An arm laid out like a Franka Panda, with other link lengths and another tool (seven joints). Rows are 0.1 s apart.
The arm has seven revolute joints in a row. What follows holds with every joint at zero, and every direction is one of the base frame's. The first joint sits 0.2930 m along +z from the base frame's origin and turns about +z. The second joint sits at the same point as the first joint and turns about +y. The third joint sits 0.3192 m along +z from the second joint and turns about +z. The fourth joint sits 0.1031 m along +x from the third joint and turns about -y. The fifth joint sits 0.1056 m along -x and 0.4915 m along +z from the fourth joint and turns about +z. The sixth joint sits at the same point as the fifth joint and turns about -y. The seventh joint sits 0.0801 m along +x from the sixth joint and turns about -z. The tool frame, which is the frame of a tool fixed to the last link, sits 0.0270 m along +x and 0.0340 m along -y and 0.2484 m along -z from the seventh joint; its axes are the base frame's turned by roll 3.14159, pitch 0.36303 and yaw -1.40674 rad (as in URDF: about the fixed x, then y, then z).
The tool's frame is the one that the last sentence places.
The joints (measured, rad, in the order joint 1, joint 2, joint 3, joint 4, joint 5, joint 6, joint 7), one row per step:
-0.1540, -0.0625, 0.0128, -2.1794, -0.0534, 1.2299, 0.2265
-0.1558, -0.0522, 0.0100, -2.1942, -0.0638, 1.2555, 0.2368
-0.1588, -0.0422, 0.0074, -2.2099, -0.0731, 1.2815, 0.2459
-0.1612, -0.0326, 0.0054, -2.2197, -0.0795, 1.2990, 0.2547
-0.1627, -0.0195, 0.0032, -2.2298, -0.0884, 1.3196, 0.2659
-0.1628, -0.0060, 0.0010, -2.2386, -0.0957, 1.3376, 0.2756
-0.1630, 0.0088, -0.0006, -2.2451, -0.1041, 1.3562, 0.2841
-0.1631, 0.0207, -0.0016, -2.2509, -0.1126, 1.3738, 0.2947
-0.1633, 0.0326, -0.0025, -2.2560, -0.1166, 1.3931, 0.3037
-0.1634, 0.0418, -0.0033, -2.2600, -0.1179, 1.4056, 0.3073
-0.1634, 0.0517, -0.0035, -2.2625, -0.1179, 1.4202, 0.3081
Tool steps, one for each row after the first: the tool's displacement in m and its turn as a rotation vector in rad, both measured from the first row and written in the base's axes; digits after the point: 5 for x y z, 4 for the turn. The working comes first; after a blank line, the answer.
Tool pose at each row, in the base's axes (x y z in m, rotation vector in rad; the steps are taken from these numbers as rounded here):
0.41715, -0.11330, 0.22165, 1.4393, -2.1001, -1.1169
0.41550, -0.11797, 0.20961, 1.4273, -2.1075, -1.1002
0.41321, -0.12263, 0.19733, 1.4158, -2.1146, -1.0861
0.41137, -0.12604, 0.18825, 1.4036, -2.1200, -1.0765
0.40956, -0.12982, 0.17742, 1.3900, -2.1245, -1.0628
0.40765, -0.13251, 0.16712, 1.3779, -2.1259, -1.0524
0.40662, -0.13538, 0.15700, 1.3691, -2.1262, -1.0406
0.40594, -0.13803, 0.14856, 1.3611, -2.1292, -1.0252
0.40587, -0.13957, 0.13986, 1.3560, -2.1347, -1.0145
0.40522, -0.14016, 0.13324, 1.3530, -2.1357, -1.0120
0.40572, -0.14026, 0.12636, 1.3553, -2.1368, -1.0109

-0.00165, -0.00467, -0.01204, -0.0157, 0.0012, -0.0043
-0.00394, -0.00933, -0.02432, -0.0293, 0.0024, -0.0091
-0.00578, -0.01274, -0.03340, -0.0402, 0.0055, -0.0142
-0.00759, -0.01652, -0.04423, -0.0545, 0.0095, -0.0183
-0.00950, -0.01921, -0.05453, -0.0661, 0.0149, -0.0208
-0.01053, -0.02208, -0.06465, -0.0776, 0.0187, -0.0211
-0.01121, -0.02473, -0.07309, -0.0912, 0.0198, -0.0219
-0.01128, -0.02627, -0.08179, -0.1002, 0.0181, -0.0245
-0.01193, -0.02686, -0.08841, -0.1030, 0.0190, -0.0256
-0.01143, -0.02696, -0.09529, -0.1028, 0.0168, -0.0252

